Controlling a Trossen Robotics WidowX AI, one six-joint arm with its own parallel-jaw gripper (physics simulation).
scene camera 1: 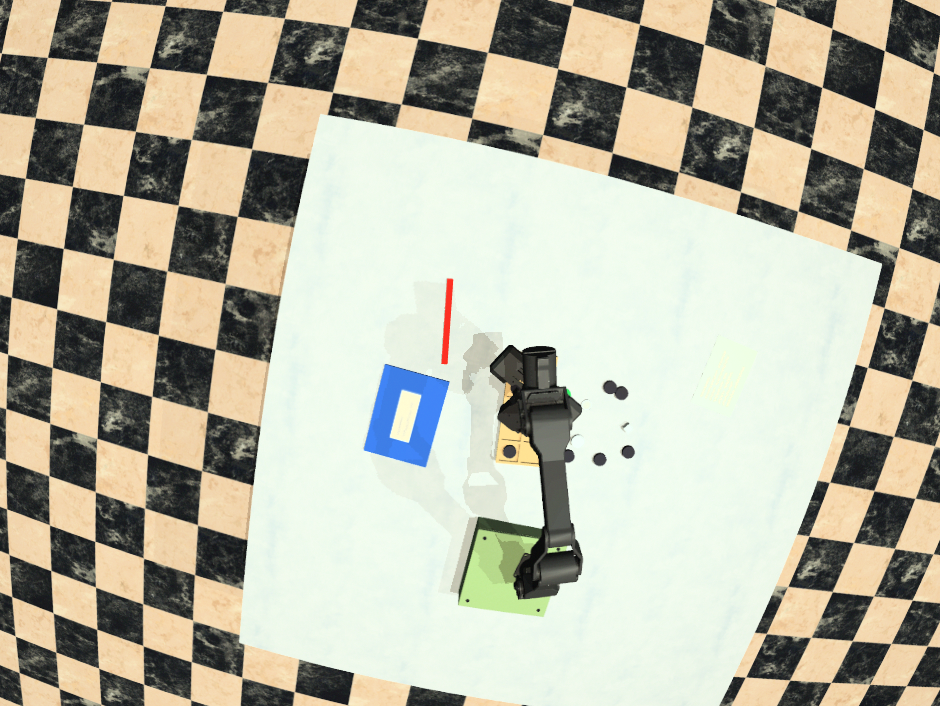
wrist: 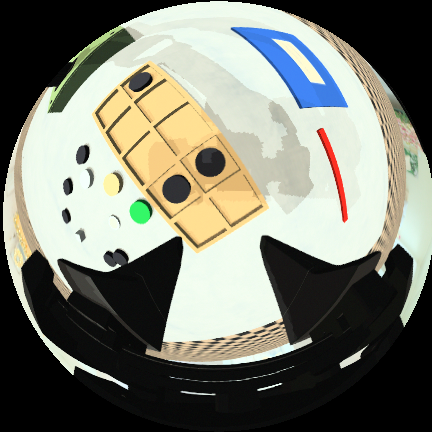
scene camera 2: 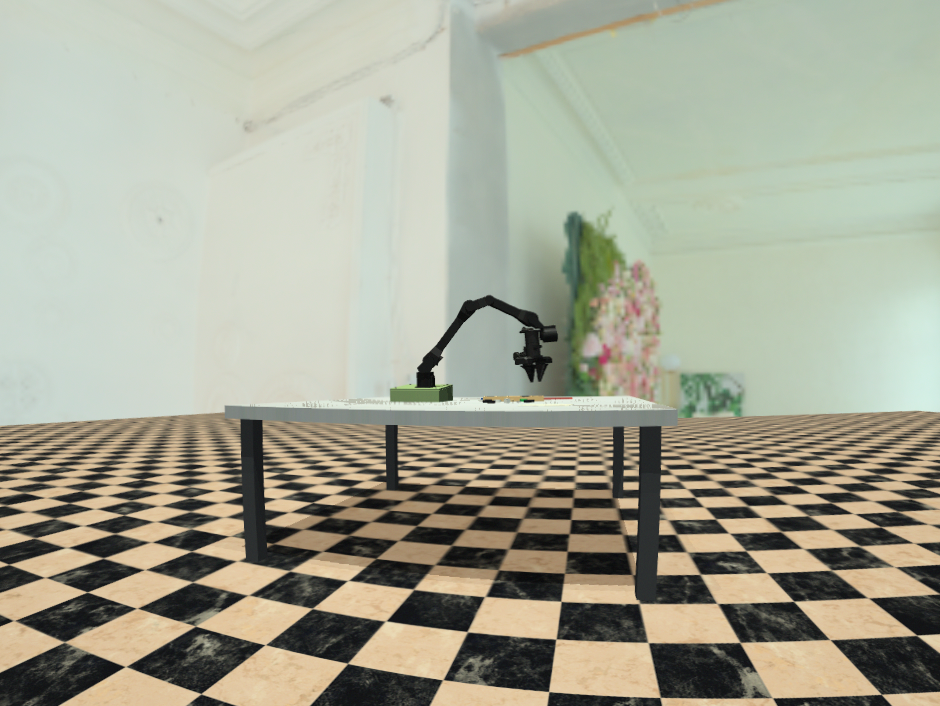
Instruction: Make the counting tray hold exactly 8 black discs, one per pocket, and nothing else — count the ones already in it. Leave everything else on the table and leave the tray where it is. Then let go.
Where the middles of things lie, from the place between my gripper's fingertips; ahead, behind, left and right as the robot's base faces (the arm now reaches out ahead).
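There is the tan counting tray [scene camera 1: 525,456], which I see 70 mm below my hand, 30 mm to the right of it and 90 mm behind it.
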